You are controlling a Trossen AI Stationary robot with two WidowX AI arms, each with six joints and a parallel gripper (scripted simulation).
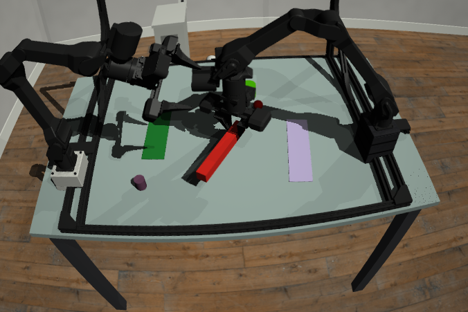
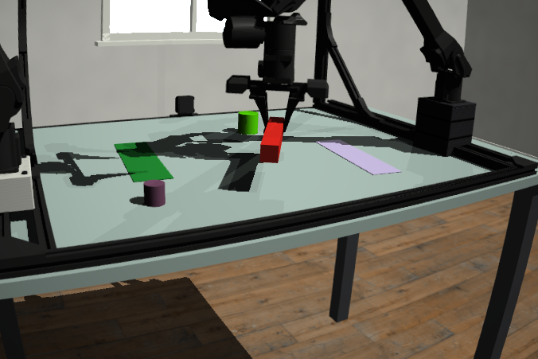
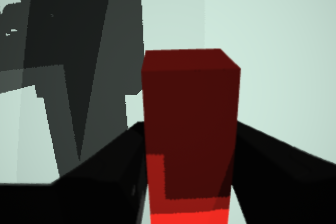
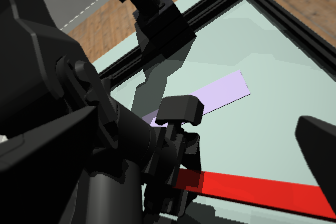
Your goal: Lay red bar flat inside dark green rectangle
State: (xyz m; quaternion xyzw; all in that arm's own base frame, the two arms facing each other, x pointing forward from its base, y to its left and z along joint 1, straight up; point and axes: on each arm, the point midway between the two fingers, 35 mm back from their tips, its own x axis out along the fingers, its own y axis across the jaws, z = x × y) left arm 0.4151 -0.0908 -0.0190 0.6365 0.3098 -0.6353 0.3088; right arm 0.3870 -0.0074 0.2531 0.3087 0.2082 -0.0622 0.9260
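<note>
My right hand is 25 cm above the red bar, 8 cm to the right of it and 3 cm past it. Round my right hand: purple cylinder: 31 cm below, 16 cm to the right, 1 cm ahead; dark green rectangle: 32 cm below, 21 cm behind, 11 cm to the right; lavender rectangle: 32 cm below, 30 cm to the left, 7 cm behind.
Now: the red bar 6 cm ahead of my left hand, 4 cm to the right of it and 3 cm below it. From my left hand the other things lie so: bright green cylinder: 24 cm behind, 7 cm to the left, 7 cm below; dark red ball: 17 cm behind, 9 cm to the left, 8 cm below; lavender rectangle: 18 cm to the left, 10 cm below, 2 cm ahead.
</note>
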